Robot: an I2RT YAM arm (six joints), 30 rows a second.
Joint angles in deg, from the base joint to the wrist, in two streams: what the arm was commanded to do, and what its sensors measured. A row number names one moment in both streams.
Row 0, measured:
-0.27 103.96 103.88 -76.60 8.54 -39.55
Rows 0 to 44, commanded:
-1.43 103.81 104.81 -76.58 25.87 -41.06
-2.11 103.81 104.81 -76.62 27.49 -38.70
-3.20 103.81 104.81 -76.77 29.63 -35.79
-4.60 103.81 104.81 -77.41 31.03 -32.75
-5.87 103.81 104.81 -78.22 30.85 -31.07
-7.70 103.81 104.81 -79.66 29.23 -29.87
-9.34 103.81 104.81 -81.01 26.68 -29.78
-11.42 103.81 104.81 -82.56 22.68 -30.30
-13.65 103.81 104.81 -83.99 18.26 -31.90
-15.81 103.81 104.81 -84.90 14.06 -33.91
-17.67 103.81 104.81 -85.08 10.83 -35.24
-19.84 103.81 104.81 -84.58 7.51 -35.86
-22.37 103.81 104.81 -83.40 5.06 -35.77
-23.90 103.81 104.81 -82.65 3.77 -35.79
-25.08 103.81 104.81 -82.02 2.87 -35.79
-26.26 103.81 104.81 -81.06 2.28 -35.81
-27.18 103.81 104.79 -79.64 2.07 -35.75
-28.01 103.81 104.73 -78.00 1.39 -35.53
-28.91 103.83 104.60 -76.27 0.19 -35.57
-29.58 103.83 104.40 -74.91 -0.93 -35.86
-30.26 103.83 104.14 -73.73 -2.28 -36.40
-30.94 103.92 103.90 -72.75 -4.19 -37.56
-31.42 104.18 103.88 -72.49 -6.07 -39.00
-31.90 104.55 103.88 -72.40 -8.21 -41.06
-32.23 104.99 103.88 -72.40 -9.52 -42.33
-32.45 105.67 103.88 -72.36 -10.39 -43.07
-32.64 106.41 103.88 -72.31 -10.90 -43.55
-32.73 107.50 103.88 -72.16 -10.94 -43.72
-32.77 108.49 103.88 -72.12 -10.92 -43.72
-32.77 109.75 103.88 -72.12 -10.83 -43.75
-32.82 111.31 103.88 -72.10 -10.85 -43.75
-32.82 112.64 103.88 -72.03 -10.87 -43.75
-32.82 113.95 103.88 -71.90 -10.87 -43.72
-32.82 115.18 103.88 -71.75 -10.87 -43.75
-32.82 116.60 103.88 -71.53 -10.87 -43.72
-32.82 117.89 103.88 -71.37 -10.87 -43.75
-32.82 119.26 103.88 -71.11 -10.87 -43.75
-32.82 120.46 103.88 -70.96 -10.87 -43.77
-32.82 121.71 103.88 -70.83 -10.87 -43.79
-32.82 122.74 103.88 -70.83 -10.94 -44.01
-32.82 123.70 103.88 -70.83 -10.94 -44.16
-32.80 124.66 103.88 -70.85 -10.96 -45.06
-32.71 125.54 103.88 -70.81 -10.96 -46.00
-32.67 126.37 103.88 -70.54 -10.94 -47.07
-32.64 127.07 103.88 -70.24 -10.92 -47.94
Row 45, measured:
-32.56 124.92 103.85 -70.67 -9.72 -44.21
